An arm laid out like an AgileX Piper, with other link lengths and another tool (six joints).
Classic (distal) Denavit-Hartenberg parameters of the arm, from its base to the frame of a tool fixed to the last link. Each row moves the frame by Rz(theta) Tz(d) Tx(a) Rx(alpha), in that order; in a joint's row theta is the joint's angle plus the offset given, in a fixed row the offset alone. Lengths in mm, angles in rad.
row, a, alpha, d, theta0
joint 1, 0, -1.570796, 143.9, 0
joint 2, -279.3, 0, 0, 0.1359
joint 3, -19.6, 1.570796, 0, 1.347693
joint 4, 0, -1.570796, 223.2, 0
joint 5, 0, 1.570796, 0, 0
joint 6, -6.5, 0.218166, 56.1, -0.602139
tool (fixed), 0, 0, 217, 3.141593
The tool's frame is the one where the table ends.
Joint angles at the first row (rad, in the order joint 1, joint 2, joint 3, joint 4, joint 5, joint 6):
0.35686, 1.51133, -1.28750, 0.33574, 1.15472, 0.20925
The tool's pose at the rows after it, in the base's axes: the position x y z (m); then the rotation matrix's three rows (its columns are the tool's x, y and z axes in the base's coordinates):
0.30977, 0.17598, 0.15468; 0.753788, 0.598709, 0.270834; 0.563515, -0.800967, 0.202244; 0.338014, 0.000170, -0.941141
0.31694, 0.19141, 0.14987; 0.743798, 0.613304, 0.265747; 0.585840, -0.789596, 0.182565; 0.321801, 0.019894, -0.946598
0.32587, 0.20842, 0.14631; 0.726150, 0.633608, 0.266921; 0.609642, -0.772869, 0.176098; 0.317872, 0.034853, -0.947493
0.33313, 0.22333, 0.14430; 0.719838, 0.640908, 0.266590; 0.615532, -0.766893, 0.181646; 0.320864, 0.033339, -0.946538
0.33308, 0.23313, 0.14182; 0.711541, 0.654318, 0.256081; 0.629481, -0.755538, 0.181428; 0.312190, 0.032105, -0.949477
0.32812, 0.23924, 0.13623; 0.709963, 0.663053, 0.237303; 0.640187, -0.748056, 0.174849; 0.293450, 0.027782, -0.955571
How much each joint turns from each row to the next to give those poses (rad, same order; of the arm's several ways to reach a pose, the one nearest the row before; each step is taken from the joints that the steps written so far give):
0.06699, 0.05995, -0.05385, -0.02184, 0.00095, 0.04879
0.05499, 0.06169, -0.06118, -0.03552, 0.00027, 0.04524
0.04253, 0.06198, -0.06564, -0.02135, 0.00000, 0.02077
0.02566, 0.04926, -0.05622, -0.00299, 0.00000, 0.01773
0.02176, 0.02934, -0.03367, -0.00287, 0.01202, 0.00839
0.02034, 0.01771, -0.00797, -0.00206, 0.00779, 0.01240

